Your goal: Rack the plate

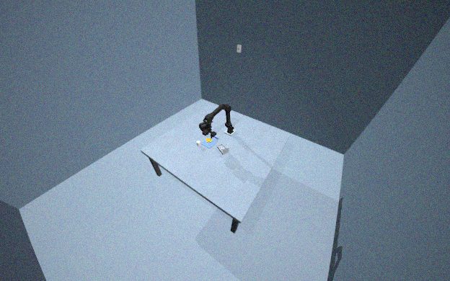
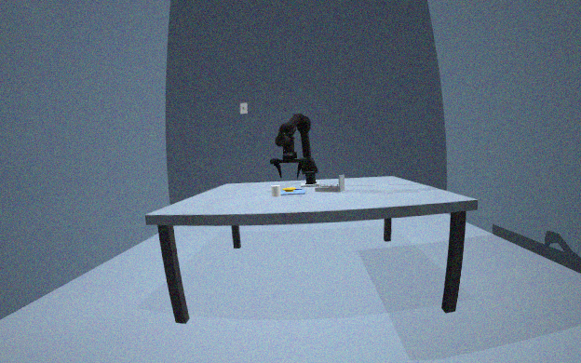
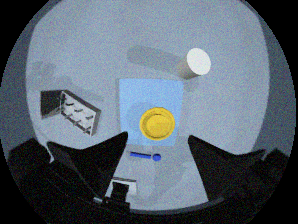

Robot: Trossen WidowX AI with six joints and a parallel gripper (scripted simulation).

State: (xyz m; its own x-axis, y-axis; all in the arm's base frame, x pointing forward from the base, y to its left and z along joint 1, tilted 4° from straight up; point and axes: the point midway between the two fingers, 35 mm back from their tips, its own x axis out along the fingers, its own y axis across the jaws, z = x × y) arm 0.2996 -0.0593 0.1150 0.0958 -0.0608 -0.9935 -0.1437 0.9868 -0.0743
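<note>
My gripper tip is now 60 mm above the plate and 10 mm past it. From my gripper tip the other things lie so: blue spoon 110 mm behind, 70 mm below, 10 mm to the right; then blue mat 70 mm below, 10 mm to the left; then white cup 120 mm ahead, 50 mm below, 40 mm to the right.
</note>
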